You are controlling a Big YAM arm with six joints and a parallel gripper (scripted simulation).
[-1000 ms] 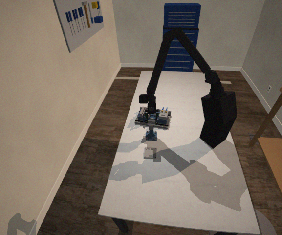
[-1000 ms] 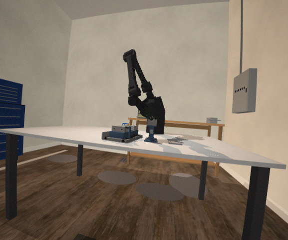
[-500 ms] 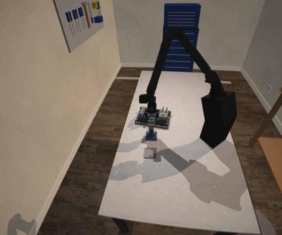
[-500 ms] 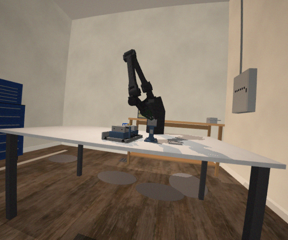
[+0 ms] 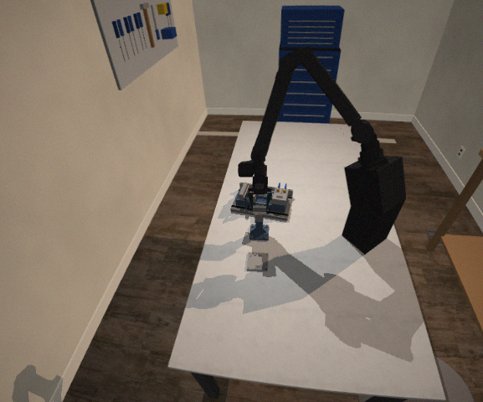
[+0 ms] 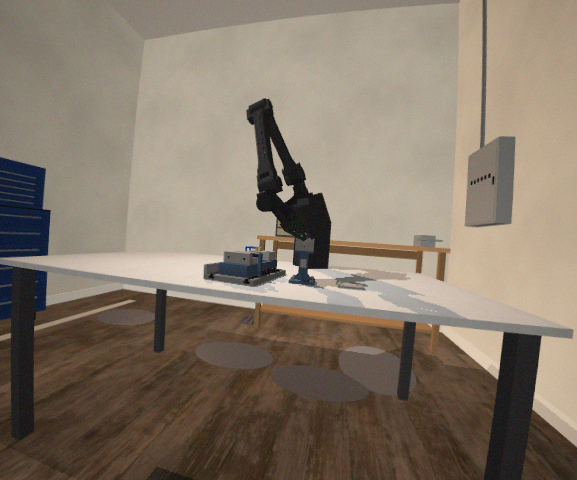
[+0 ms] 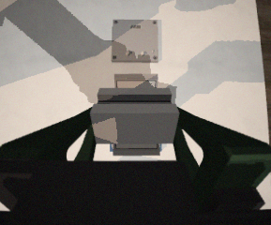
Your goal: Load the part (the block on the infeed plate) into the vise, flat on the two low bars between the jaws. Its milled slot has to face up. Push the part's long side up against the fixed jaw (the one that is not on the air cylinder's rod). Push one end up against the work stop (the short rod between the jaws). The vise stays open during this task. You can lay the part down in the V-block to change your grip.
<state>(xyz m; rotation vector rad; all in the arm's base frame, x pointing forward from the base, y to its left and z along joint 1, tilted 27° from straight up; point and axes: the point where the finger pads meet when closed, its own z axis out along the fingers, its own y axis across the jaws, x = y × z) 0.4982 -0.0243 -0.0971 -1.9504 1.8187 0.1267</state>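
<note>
Right now my hand is 10 mm to the right of the part. Round my hand: post: 100 mm below; then air cylinder rod: 190 mm to the right, 80 mm below, 40 mm behind; then work stop rod: 170 mm to the right, 70 mm below, 60 mm ahead.
</note>
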